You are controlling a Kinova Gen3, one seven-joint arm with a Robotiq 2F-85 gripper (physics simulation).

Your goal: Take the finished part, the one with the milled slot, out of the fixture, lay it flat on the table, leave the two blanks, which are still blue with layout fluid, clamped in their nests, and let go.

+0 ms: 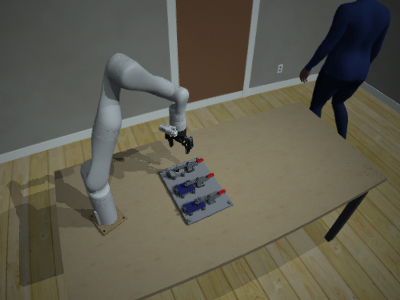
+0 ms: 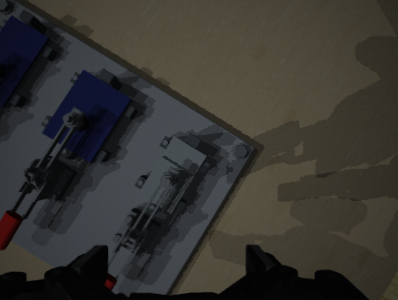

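Seen in the pictures: gripper, fingertip midpoint: (image 1: 179, 149) (image 2: 177, 261); arm's base, origin of the base link: (image 1: 107, 217).
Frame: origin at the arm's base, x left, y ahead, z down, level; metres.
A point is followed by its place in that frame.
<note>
The grey fixture plate (image 1: 210, 211) @(x -0.150, y 0.446, z -0.006 m) (image 2: 110, 192) @(x 0.074, y 0.440, z -0.006 m) lies on the table with three nests in a row. The bare-metal finished part (image 1: 175, 173) @(x 0.109, y 0.371, z -0.028 m) (image 2: 186, 151) @(x 0.116, y 0.353, z -0.032 m) sits in the end nest, with a toggle clamp's arm over it; the slot is hard to make out in shadow. One blue blank (image 1: 185, 188) @(x 0.002, y 0.384, z -0.027 m) (image 2: 100, 105) @(x 0.014, y 0.367, z -0.027 m) sits in the middle nest and another blue blank (image 1: 194, 207) @(x -0.111, y 0.383, z -0.022 m) (image 2: 20, 45) @(x -0.100, y 0.366, z -0.022 m) in the far end nest, each under its clamp. My gripper (image 1: 180, 148) @(x 0.154, y 0.414, z -0.137 m) (image 2: 177, 261) @(x 0.154, y 0.414, z -0.137 m) is open and empty, above the table near the finished part's end of the plate.
Red clamp handles (image 1: 200, 160) @(x 0.123, y 0.513, z -0.052 m) (image 2: 110, 281) @(x 0.131, y 0.494, z -0.052 m) stick out on one side of the plate, one per nest. The wooden table (image 1: 300, 165) @(x -0.073, y 1.028, z 0.009 m) (image 2: 280, 65) @(x 0.146, y 0.196, z 0.009 m) extends around the plate. A person in blue (image 1: 357, 45) stands behind the table's far right edge. Arm shadows fall across the table.
</note>
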